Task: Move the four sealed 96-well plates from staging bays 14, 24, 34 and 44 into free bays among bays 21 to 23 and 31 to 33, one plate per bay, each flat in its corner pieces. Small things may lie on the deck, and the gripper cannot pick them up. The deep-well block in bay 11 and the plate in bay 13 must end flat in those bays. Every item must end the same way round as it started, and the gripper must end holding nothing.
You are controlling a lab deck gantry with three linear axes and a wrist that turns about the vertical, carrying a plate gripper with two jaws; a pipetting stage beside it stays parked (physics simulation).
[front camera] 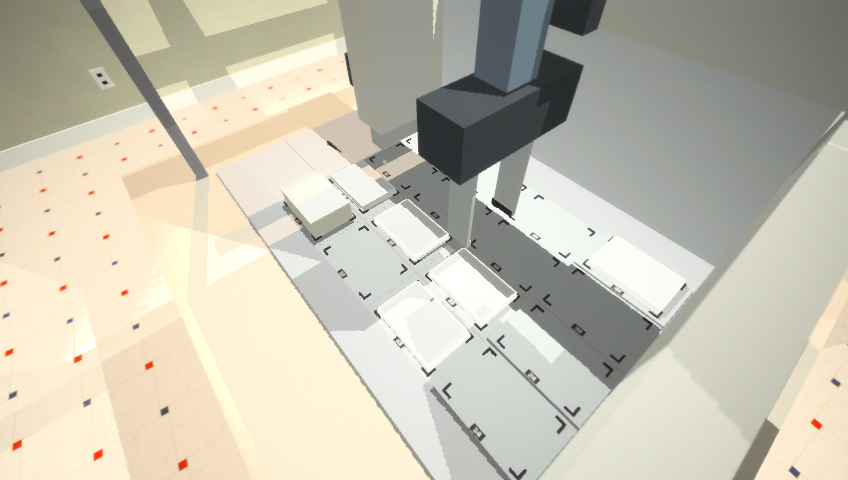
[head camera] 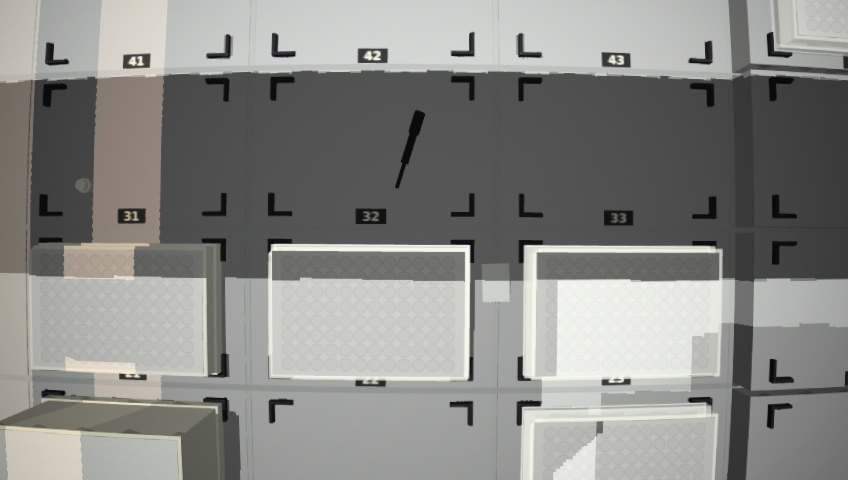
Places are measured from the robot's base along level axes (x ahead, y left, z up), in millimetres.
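Where they show: gripper, fingertip midpoint: (front camera: 481,223); robot's base, link origin: (front camera: 285,202).
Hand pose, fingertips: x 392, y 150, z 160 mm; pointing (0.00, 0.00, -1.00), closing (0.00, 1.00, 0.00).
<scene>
Each offset is from my fingertips to the top centre of the thing.
Three white sealed plates lie flat in bays 21 {146 mm down, 328 mm back, 0 mm left} (front camera: 361,187) (head camera: 119,315), 22 (front camera: 410,230) (head camera: 368,321) and 23 {146 mm down, 0 mm ahead, 0 mm left} (front camera: 467,288) (head camera: 630,327). A fourth sealed plate {131 mm down, 164 mm ahead, 214 mm left} (front camera: 636,273) (head camera: 827,20) lies in bay 44. Bays 14, 24 and 34 hold no plate. The deep-well block {118 mm down, 328 mm back, 107 mm right} (front camera: 318,205) (head camera: 124,455) stands in bay 11. The bay 13 plate {146 mm down, 0 mm ahead, 107 mm right} (front camera: 423,327) (head camera: 642,452) lies flat. My gripper (front camera: 484,226) is open and empty above the middle of the deck, its jaws apart; it does not show in the head view.
A dark screwdriver-like tool {152 mm down, 140 mm back, 104 mm left} (head camera: 416,127) lies inside bay 32. A small round disc {156 mm down, 363 mm back, 82 mm left} (head camera: 82,184) lies inside bay 31. A small pale square piece {159 mm down, 83 mm back, 18 mm left} (head camera: 495,282) lies between the plates in bays 22 and 23. Bay 33 holds no plate. The parked pipetting stage (front camera: 395,71) stands at the back.
</scene>
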